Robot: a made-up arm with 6 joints. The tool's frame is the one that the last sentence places.
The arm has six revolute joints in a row. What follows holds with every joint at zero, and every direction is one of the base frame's. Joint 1 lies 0.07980 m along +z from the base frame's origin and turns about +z. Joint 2 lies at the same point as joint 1 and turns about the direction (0.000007, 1, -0.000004). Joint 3 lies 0.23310 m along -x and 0.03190 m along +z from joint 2 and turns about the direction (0.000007, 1, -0.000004). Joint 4 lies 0.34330 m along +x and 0.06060 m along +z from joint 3 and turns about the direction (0.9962, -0.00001, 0.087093). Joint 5 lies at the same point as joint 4 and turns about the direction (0.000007, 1, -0.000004). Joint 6 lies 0.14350 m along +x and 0.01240 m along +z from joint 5 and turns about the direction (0.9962, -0.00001, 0.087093). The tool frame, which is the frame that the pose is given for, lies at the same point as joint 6; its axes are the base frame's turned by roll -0.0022, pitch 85.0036 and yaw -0.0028 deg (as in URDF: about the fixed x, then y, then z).
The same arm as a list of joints. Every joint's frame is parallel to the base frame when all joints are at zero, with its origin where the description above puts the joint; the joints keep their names.
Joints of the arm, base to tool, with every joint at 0 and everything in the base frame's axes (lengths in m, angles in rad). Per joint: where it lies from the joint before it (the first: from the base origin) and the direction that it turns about. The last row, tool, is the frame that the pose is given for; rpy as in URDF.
joint 1: offset 0 0 0.0798 axis 0 0 1
joint 2: offset 0 0 0 axis 0 1 0
joint 3: offset -0.2331 0 0.0319 axis 0 1 0
joint 4: offset 0.3433 0 0.0606 axis 0.9962 0 0.0871
joint 5: offset 0 0 0 axis 0 1 0
joint 6: offset 0.1435 0 0.0124 axis 0.9962 0 0.0871
tool: offset 0 0 0 rpy 0 1.4836 0

